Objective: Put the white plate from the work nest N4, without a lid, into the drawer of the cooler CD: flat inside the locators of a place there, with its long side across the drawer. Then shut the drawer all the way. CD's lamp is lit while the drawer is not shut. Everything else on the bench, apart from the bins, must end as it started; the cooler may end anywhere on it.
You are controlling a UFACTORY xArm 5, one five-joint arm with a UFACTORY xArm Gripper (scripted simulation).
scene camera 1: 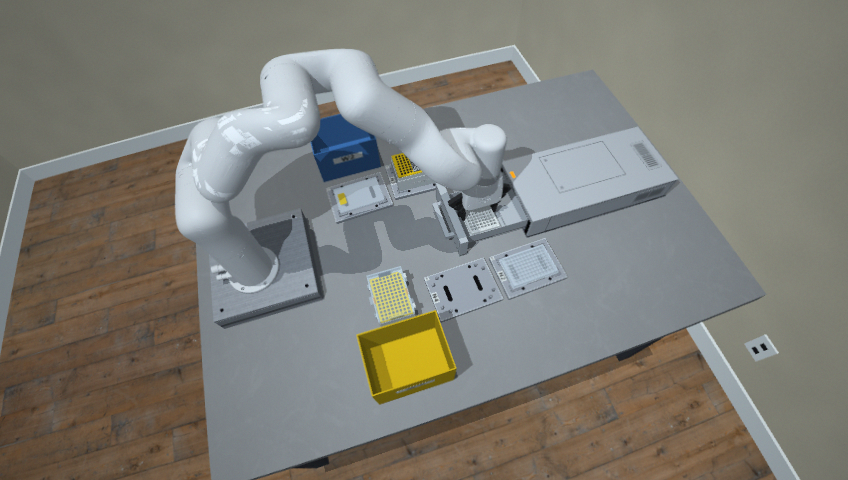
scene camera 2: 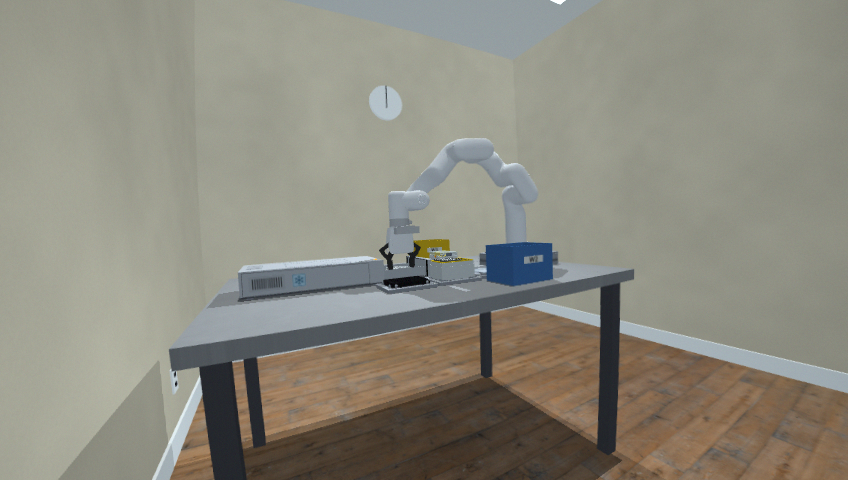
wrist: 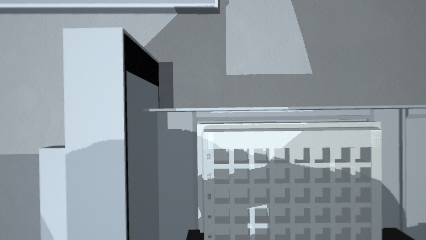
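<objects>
Blue bin visible in scene camera 1. Blue bin visible in scene camera 2. Blue bin out of frame in the wrist view. On the blue bin, (scene camera 1: pixel 340 149) and (scene camera 2: pixel 508 244) are the same spot.
</objects>
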